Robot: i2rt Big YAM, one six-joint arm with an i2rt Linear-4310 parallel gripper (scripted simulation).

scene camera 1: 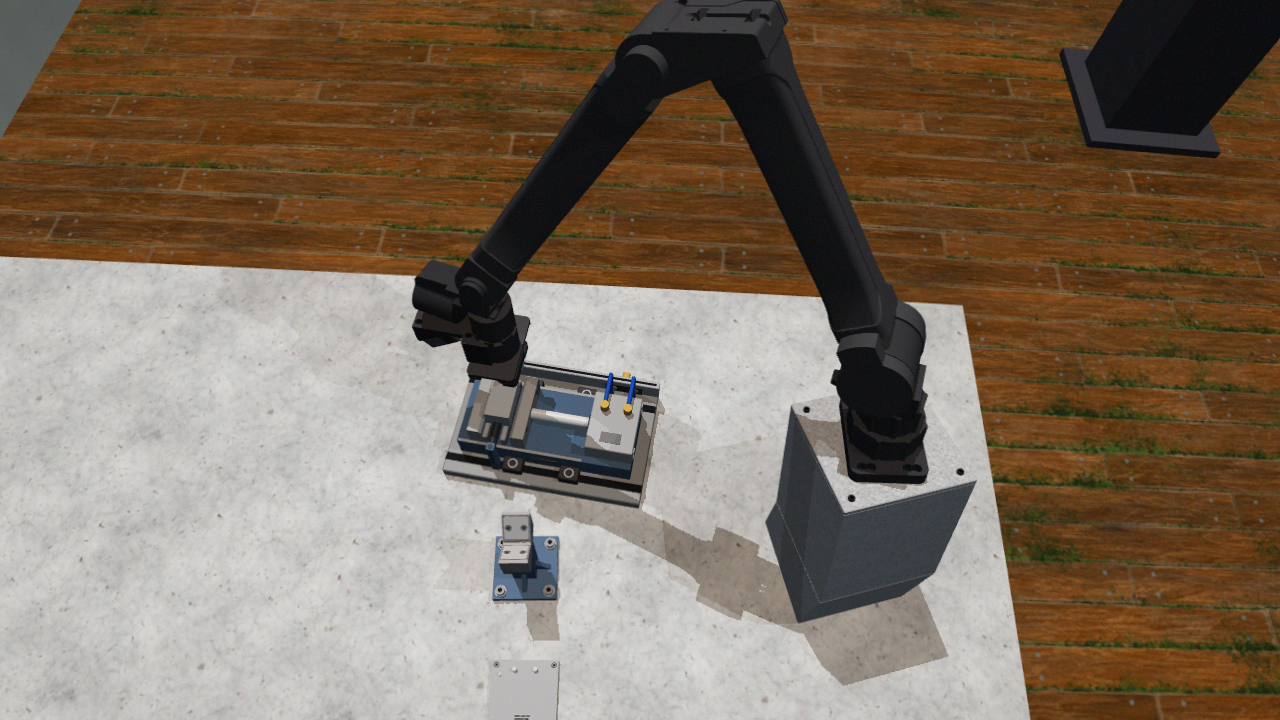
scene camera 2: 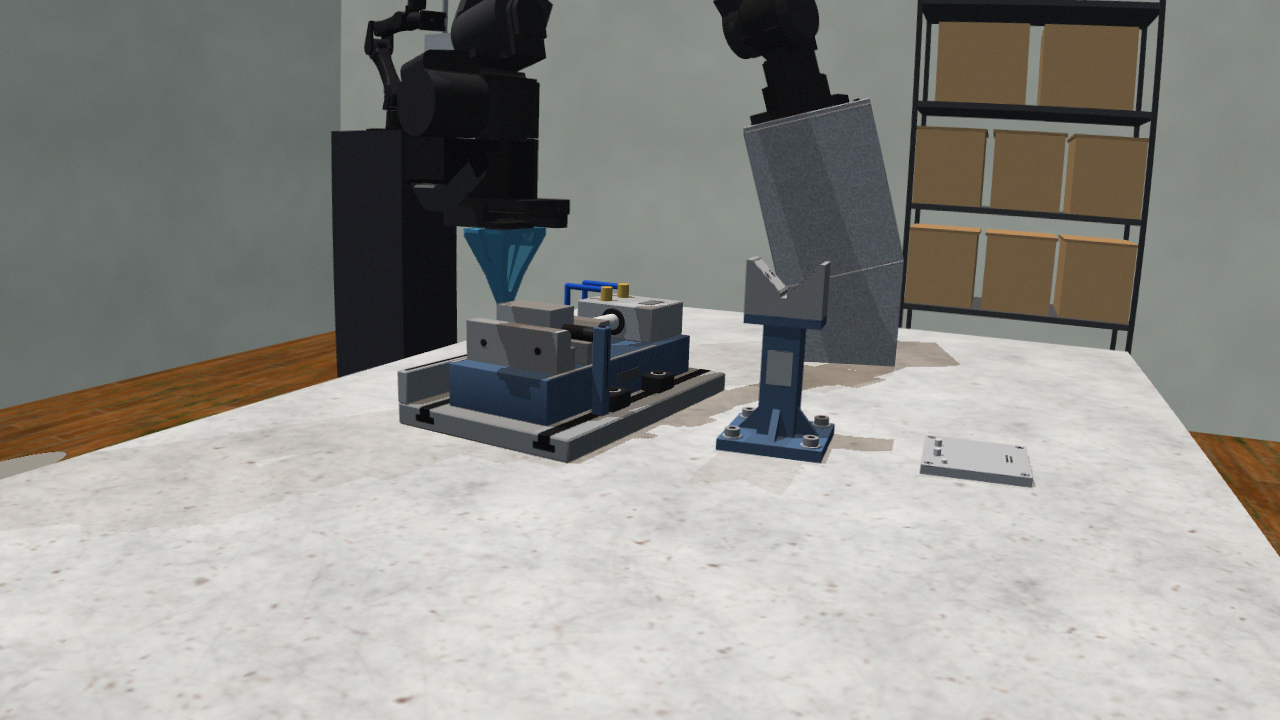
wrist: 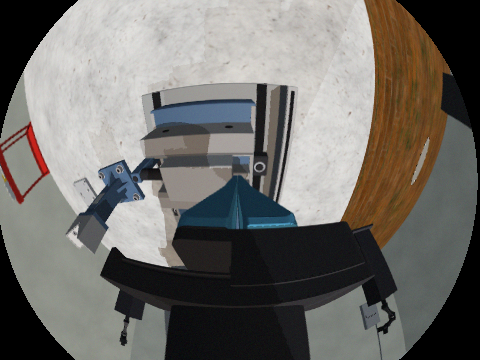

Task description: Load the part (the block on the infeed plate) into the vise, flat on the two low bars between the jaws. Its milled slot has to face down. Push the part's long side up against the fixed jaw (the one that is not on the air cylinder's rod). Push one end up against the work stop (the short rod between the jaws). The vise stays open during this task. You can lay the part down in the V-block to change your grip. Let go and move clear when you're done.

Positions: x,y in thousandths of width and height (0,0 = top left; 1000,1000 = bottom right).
my gripper: scene camera 1 396,526; scene camera 2 395,426; wrist 495,504
grey part: scene camera 1 393,558; scene camera 2 430,438; wrist 389,496
